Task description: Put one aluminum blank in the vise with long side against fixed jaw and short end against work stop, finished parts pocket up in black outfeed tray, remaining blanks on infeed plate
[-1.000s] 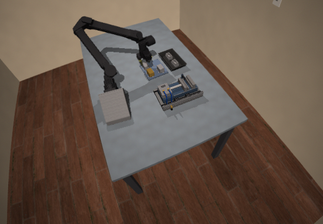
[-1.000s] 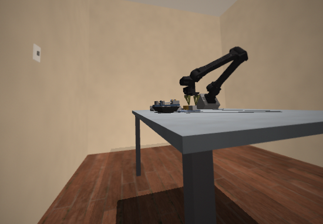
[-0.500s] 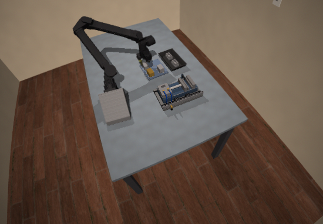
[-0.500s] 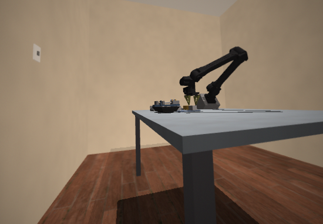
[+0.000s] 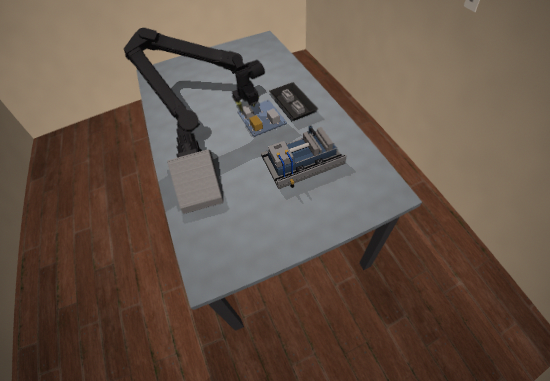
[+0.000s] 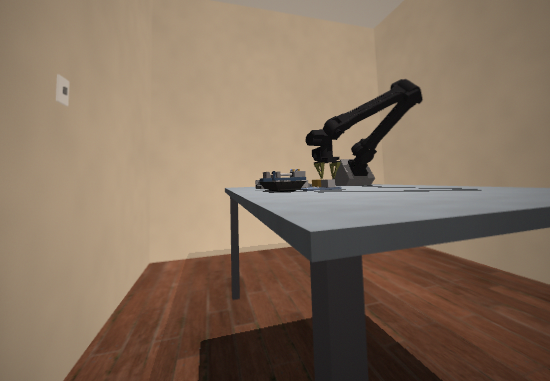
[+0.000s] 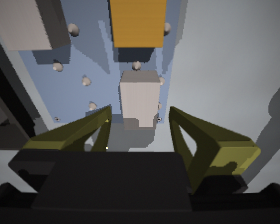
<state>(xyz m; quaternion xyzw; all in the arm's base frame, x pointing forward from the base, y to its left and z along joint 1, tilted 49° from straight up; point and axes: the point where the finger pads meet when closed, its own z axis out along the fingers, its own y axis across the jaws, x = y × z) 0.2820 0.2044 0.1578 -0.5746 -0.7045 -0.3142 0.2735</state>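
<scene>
The yellow brass blank lies 9 cm to the right of my hand, 3 cm below it and 2 cm ahead of it. Round my hand: blue vise base 33 cm to the right, 16 cm ahead, 2 cm below.
</scene>
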